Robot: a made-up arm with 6 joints.
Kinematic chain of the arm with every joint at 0, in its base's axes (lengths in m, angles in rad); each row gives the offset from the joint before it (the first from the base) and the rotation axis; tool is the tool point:
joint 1: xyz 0 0 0.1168 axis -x
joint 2: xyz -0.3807 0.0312 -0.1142 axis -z
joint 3: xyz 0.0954 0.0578 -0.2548 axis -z
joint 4: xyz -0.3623 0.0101 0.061 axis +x
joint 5: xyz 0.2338 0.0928 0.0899 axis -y
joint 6: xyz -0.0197 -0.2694 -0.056 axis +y
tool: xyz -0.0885 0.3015 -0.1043
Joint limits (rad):
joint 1: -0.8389..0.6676
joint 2: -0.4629..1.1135
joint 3: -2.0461..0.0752
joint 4: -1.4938..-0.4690
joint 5: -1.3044..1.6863
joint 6: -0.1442..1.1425
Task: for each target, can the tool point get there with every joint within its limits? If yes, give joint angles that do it. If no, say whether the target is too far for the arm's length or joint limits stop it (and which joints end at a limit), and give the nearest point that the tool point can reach.
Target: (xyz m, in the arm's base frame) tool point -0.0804 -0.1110 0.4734
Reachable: no: joint limits stop it (at a limit: joint 1, joint 2, joint 3, joint 4, joint 5) | nearest point -0.2436 -0.2662 0.1043 | short by 0.432 m
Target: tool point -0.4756 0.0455 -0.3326
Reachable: yes | joints -0.5577 0.5225 -1.7123 -1.2036 -0.1642 0.8183
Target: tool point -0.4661 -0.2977 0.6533
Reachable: no: joint limits stop it (at a limit: joint 1, joint 3, joint 4, joint 5) | nearest point -0.4202 -0.3041 0.1263 | short by 0.529 m
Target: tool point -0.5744 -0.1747 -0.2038
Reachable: yes | joints 0.3636 0.2157 -0.9840 -0.5797 -0.2472 0.4513
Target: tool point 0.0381 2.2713 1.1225
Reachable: no: too far | nearest point -0.3166 0.5420 0.1318 | short by 2.024 m
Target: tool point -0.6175 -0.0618 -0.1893
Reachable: yes | joints -0.0364 0.6818 -1.6395 -0.9564 -1.0321 0.7275
